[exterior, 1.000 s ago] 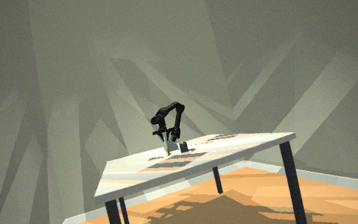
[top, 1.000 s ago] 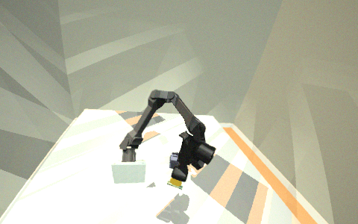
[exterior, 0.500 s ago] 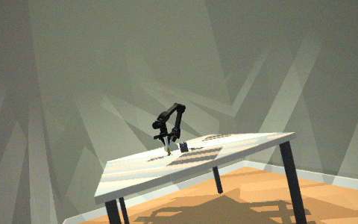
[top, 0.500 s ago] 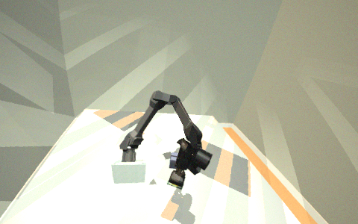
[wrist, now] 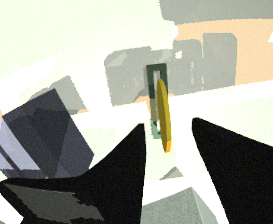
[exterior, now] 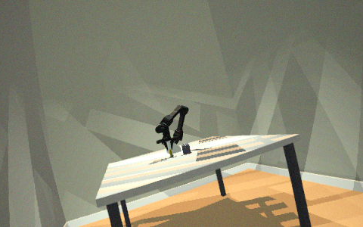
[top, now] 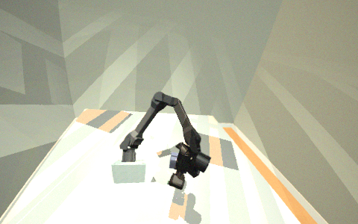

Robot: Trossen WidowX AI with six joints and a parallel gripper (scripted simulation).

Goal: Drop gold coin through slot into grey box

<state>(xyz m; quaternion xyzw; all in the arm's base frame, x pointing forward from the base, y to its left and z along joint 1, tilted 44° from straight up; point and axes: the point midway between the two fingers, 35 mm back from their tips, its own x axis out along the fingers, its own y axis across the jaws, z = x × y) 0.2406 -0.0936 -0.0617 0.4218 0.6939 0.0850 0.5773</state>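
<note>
My gripper tip is 3 cm above the gold coin.
</note>
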